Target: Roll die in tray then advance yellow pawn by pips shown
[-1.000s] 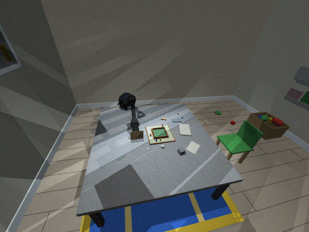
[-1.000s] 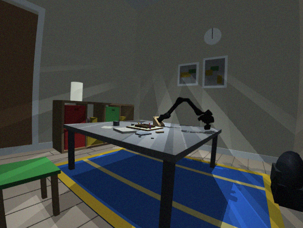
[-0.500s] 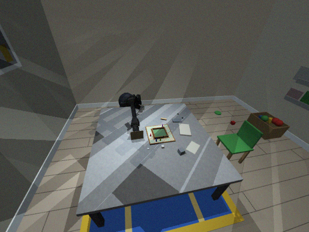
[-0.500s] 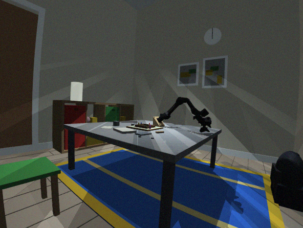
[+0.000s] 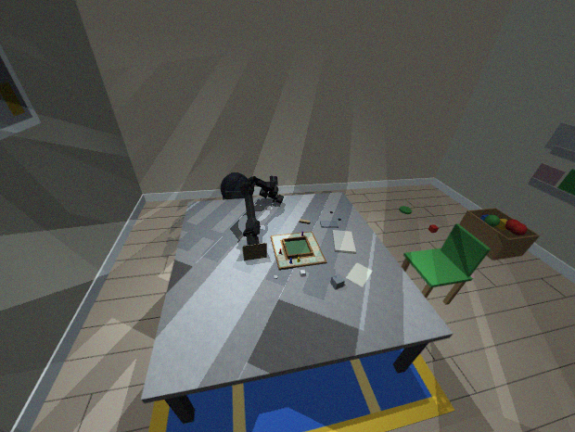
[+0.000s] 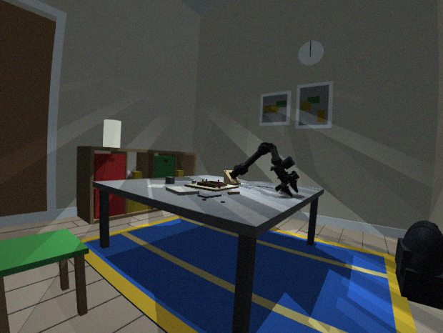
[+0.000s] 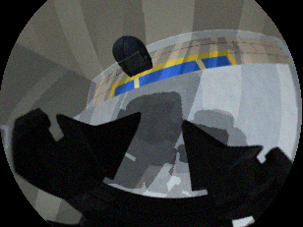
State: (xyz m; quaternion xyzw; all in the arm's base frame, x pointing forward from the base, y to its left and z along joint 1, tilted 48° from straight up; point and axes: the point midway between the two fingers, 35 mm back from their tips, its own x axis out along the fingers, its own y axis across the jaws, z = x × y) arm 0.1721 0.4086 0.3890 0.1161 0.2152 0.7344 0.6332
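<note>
Now: gripper tip 80 mm short of the yellow pawn, 690 mm to the left of it and 10 mm below it. The rest, counted from my gripper tip: grey tile: 390 mm ahead, 360 mm to the right, 10 mm below; then green tray: 100 mm ahead, 580 mm to the right, 10 mm below; then grey cube: 250 mm ahead, 870 mm to the right, 10 mm above.
</note>
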